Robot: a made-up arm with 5 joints. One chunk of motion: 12 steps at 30 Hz.
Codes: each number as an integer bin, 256 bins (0 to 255) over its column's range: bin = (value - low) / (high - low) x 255, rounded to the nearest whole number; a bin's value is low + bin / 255 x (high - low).
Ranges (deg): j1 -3.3..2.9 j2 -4.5..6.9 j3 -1.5..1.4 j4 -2.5..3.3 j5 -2..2
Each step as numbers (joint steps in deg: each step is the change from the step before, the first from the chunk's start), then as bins.
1 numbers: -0.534 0.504 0.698 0.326 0.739
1 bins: 114 112 193 124 175
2 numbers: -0.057 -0.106 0.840 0.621 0.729
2 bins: 133 98 206 137 174
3 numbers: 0.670 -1.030 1.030 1.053 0.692
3 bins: 163 78 222 156 172
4 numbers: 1.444 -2.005 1.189 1.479 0.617
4 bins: 195 56 236 175 167
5 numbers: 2.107 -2.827 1.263 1.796 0.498
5 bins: 222 37 243 189 159
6 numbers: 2.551 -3.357 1.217 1.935 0.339
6 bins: 241 26 239 195 149
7 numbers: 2.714 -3.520 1.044 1.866 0.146
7 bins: 247 22 224 192 137
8 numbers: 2.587 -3.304 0.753 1.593 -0.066
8 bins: 242 27 198 180 123
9 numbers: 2.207 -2.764 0.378 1.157 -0.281
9 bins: 226 39 165 161 110
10 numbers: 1.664 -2.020 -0.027 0.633 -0.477
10 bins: 204 55 130 138 97
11 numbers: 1.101 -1.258 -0.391 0.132 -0.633
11 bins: 181 73 98 116 87
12 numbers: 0.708 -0.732 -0.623 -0.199 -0.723
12 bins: 165 84 77 101 81
